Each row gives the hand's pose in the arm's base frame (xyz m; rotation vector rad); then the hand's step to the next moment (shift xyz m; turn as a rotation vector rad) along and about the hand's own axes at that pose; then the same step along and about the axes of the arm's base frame.
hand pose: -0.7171 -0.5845 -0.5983 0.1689 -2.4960 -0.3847
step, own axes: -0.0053 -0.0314 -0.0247 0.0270 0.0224 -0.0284
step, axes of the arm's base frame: 0.0197 -0.0345 0.0065 -0.0061 0.0090 0.0438
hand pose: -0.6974 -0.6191 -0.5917 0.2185 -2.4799 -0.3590
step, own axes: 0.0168 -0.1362 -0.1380 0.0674 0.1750 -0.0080
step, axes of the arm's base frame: 0.0792 -0.1615 0.0744 -0.0614 0.1484 0.0971
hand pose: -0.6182 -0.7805 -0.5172 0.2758 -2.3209 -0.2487
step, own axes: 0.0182 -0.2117 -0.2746 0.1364 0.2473 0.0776
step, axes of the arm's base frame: 0.2121 -0.2336 0.1449 -0.1790 0.2069 0.1045
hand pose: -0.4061 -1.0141 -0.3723 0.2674 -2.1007 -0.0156
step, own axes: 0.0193 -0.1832 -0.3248 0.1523 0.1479 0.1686
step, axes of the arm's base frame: 0.2998 -0.1511 0.1634 -0.2458 0.0980 0.0588
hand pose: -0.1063 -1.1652 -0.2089 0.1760 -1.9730 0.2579
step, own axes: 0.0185 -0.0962 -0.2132 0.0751 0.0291 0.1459
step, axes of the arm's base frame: 0.2040 -0.0374 0.1098 -0.1661 -0.0103 0.0089
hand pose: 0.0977 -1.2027 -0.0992 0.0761 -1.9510 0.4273
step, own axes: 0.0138 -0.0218 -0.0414 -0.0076 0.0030 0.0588
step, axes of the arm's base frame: 0.0360 -0.0047 0.0326 -0.0491 -0.0177 -0.0282
